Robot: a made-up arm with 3 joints. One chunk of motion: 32 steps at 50 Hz.
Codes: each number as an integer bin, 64 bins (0 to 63) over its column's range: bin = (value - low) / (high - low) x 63, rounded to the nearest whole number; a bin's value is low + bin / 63 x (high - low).
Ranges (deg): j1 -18..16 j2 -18..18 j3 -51..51
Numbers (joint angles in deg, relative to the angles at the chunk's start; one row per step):
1: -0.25 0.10 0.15
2: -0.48 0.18 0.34
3: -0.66 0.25 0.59
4: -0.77 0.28 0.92
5: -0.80 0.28 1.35
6: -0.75 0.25 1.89
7: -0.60 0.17 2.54
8: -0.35 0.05 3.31
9: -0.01 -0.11 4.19
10: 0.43 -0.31 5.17
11: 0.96 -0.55 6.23
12: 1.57 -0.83 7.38
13: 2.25 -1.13 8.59
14: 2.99 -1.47 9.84
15: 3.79 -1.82 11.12
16: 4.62 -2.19 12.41
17: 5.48 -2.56 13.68
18: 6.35 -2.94 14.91
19: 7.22 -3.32 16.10
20: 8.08 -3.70 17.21
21: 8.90 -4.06 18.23
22: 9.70 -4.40 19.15
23: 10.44 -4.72 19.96
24: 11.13 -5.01 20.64
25: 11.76 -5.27 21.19
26: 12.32 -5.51 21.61
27: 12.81 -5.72 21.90
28: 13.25 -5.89 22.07
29: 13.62 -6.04 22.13
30: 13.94 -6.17 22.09
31: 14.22 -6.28 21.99
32: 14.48 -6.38 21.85
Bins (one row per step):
1: 33 32 32
2: 32 32 32
3: 32 32 32
4: 32 32 32
5: 32 32 32
6: 32 32 33
7: 32 32 33
8: 33 32 34
9: 33 31 34
10: 34 31 35
11: 35 31 35
12: 36 30 36
13: 38 30 37
14: 39 29 38
15: 40 28 38
16: 42 28 39
17: 44 27 40
18: 45 26 41
19: 47 26 41
20: 48 25 42
21: 50 24 43
22: 51 24 43
23: 53 23 44
24: 54 23 44
25: 55 22 45
26: 56 22 45
27: 57 21 45
28: 58 21 45
29: 59 21 45
30: 59 21 45
31: 60 21 45
32: 60 20 45

